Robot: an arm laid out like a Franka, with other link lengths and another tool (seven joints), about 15 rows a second.
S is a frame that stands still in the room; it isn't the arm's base.
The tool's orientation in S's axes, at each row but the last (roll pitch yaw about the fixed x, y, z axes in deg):
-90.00 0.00 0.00
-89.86 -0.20 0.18
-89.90 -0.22 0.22
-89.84 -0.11 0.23
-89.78 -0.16 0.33
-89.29 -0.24 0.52
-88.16 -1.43 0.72
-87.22 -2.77 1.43
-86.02 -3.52 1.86
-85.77 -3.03 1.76
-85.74 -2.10 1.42
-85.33 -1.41 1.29
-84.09 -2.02 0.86
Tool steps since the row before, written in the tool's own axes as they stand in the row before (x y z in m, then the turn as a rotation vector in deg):
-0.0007 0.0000 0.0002 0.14 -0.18 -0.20
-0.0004 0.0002 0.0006 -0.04 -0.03 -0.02
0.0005 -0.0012 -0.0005 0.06 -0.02 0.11
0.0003 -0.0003 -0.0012 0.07 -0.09 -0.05
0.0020 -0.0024 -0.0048 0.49 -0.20 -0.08
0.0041 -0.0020 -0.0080 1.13 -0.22 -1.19
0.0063 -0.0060 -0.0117 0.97 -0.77 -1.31
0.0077 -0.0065 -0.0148 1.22 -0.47 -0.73
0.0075 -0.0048 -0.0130 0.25 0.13 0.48
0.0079 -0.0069 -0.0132 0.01 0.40 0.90
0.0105 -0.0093 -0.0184 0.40 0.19 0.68
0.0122 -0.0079 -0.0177 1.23 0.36 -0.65
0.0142 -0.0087 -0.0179 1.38 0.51 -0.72
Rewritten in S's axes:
-0.0007 0.0002 0.0000 0.14 -0.20 0.18
-0.0004 0.0006 -0.0002 -0.04 -0.02 0.03
0.0005 -0.0005 0.0012 0.06 0.11 0.02
0.0003 -0.0012 0.0003 0.07 -0.05 0.09
0.0020 -0.0048 0.0024 0.49 -0.08 0.20
0.0042 -0.0080 0.0019 1.14 -1.18 0.21
0.0063 -0.0118 0.0058 0.97 -1.32 0.75
0.0078 -0.0149 0.0061 1.22 -0.72 0.49
0.0077 -0.0131 0.0043 0.24 0.50 -0.08
0.0080 -0.0134 0.0063 0.00 0.93 -0.33
0.0107 -0.0188 0.0083 0.39 0.70 -0.12
0.0124 -0.0180 0.0067 1.25 -0.59 -0.38
0.0142 -0.0185 0.0073 1.41 -0.64 -0.53

